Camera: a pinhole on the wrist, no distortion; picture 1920 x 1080 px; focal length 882.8 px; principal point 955.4 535.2 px. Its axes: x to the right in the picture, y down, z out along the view. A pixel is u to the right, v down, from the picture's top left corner.
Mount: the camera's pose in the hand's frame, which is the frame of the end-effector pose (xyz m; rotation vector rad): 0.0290 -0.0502 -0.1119 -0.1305 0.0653 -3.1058
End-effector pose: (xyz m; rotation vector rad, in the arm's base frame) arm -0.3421 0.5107 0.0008 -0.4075 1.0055 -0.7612
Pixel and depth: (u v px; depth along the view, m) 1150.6 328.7 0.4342
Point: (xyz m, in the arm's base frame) -0.0516 0.5450 0.1656
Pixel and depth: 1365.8 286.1 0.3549
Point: -0.1392 0.6022 0.1752
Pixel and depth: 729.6 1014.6 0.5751
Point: -0.0352 0.0673 0.3133
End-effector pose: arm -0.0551 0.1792 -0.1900 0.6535 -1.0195 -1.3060
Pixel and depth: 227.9 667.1 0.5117
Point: -0.4573 -0.2726 -0.0306
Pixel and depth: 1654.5 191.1 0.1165
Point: -0.0706 0.2317 -0.2077
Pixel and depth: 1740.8 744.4 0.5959
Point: -0.6025 0.6440 -0.2673
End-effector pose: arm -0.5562 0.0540 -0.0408 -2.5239 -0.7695 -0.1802
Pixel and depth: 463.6 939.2 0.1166
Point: -0.5274 0.1801 0.0340
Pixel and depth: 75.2 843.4 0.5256
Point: -0.1933 0.6957 -0.0983
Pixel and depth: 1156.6 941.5 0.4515
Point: -0.7408 0.4070 -0.2251
